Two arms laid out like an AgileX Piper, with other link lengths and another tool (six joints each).
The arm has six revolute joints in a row. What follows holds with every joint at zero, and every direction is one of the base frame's. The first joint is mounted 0.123 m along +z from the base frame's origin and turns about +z. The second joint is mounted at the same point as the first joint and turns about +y. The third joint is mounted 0.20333 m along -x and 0.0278 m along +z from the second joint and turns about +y. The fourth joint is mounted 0.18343 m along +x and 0.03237 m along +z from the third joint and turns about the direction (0.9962, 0, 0.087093). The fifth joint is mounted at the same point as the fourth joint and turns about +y. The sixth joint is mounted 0.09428 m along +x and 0.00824 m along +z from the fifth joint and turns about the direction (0.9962, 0, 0.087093). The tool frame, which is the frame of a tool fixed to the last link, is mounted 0.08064 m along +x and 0.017 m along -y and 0.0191 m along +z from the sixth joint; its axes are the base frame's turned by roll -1.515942, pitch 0.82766 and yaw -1.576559 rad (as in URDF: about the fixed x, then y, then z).
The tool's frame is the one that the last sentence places.
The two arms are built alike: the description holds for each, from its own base.
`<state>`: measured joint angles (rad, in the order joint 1, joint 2, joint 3, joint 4, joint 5, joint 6); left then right.
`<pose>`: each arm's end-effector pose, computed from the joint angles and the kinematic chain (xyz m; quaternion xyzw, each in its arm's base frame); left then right.
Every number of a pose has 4 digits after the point. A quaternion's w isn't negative.
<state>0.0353 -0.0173 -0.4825 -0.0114 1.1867 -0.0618 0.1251 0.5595 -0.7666 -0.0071 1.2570 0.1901</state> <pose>0.0953 -0.0147 0.1748 -0.3547 0.8215 -0.1931 0.4025 0.1247 -0.0046 0.1839 -0.3159 0.9089 -0.0781 0.2610</pose>
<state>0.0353 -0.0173 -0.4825 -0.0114 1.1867 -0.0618 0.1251 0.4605 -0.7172 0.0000 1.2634 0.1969</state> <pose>0.0953 -0.0147 0.1748 -0.3547 0.8215 -0.1931 0.4025 0.1147 -0.0047 0.1808 -0.3106 0.9044 -0.0778 0.2822</pose>
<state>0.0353 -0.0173 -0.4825 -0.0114 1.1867 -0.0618 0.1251 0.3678 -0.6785 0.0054 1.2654 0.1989</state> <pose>0.0953 -0.0147 0.1748 -0.3547 0.8215 -0.1931 0.4025 0.1071 -0.0048 0.1796 -0.3069 0.8973 -0.0799 0.3070</pose>
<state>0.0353 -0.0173 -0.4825 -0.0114 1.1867 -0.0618 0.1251 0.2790 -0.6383 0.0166 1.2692 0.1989</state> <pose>0.0953 -0.0147 0.1748 -0.3547 0.8215 -0.1931 0.4025 0.1002 -0.0038 0.1765 -0.3047 0.8904 -0.0787 0.3289</pose>
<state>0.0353 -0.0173 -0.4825 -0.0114 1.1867 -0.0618 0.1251 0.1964 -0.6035 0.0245 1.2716 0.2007</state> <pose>0.0953 -0.0147 0.1748 -0.3547 0.8215 -0.1931 0.4025 0.0947 -0.0032 0.1740 -0.3017 0.8831 -0.0788 0.3506</pose>
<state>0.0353 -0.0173 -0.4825 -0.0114 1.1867 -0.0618 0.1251 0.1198 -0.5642 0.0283 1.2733 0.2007</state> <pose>0.0953 -0.0147 0.1748 -0.3547 0.8215 -0.1931 0.4025 0.0904 -0.0031 0.1694 -0.2997 0.8768 -0.0803 0.3672</pose>
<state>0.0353 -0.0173 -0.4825 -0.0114 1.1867 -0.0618 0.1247 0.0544 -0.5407 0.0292 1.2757 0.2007</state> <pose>0.0953 -0.0147 0.1748 -0.3547 0.8215 -0.1931 0.4025 0.0871 -0.0034 0.1681 -0.2971 0.8697 -0.0837 0.3851</pose>
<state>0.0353 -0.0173 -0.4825 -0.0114 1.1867 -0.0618 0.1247 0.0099 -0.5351 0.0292 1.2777 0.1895</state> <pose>0.0953 -0.0147 0.1748 -0.3547 0.8215 -0.1931 0.4025 0.0851 -0.0035 0.1701 -0.2994 0.8610 -0.0897 0.4013</pose>
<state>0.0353 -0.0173 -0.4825 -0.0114 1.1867 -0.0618 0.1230 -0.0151 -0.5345 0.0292 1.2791 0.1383</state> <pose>0.0953 -0.0147 0.1748 -0.3547 0.8215 -0.1931 0.4025 0.0843 -0.0033 0.1726 -0.3181 0.8487 -0.1042 0.4095</pose>
